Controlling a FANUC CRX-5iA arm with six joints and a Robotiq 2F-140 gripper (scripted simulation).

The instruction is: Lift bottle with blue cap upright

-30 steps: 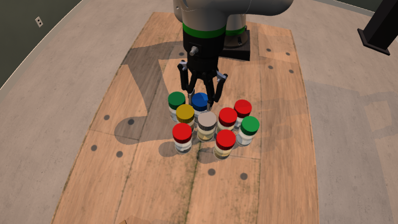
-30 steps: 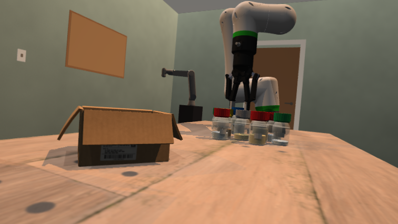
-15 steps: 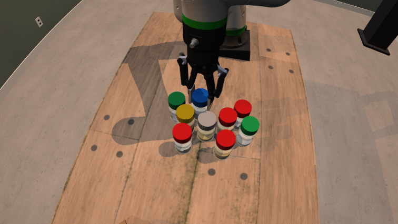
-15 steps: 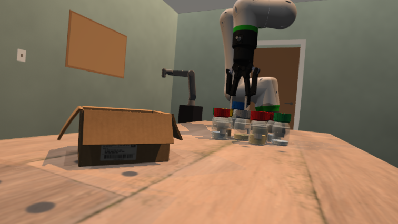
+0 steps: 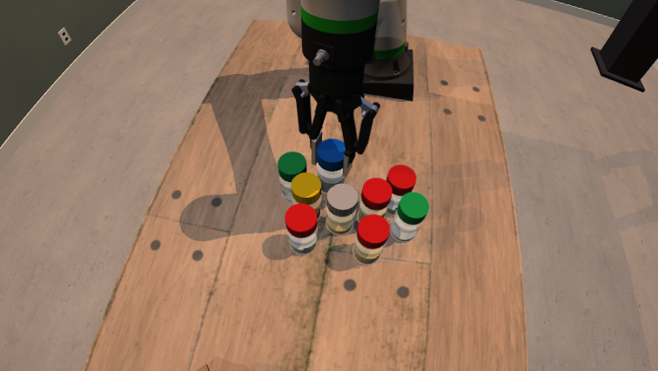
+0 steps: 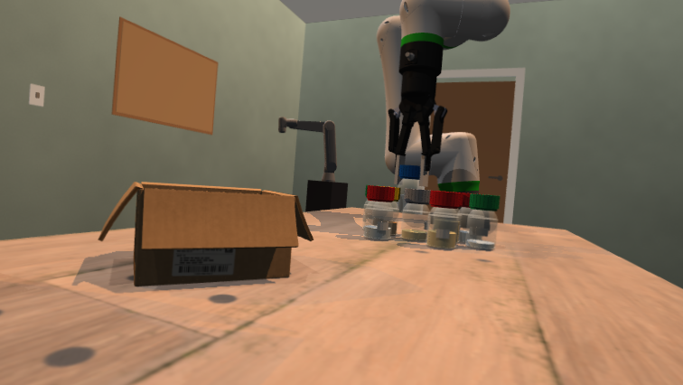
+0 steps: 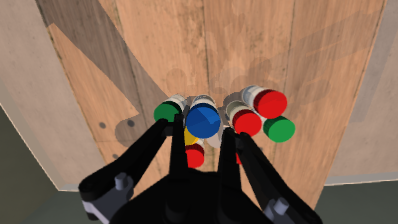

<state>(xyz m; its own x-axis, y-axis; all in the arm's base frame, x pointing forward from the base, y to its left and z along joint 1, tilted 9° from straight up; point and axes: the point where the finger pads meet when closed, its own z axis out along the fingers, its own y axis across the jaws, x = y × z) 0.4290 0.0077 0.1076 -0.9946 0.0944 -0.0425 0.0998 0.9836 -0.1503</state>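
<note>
Now: the yellow-capped bottle 9 cm below my hand, 5 cm ahead of it and 3 cm to the right of it. Also, from my hand: blue-capped bottle 5 cm below; then grey-capped bottle 9 cm below, 5 cm ahead, 4 cm to the left.
</note>
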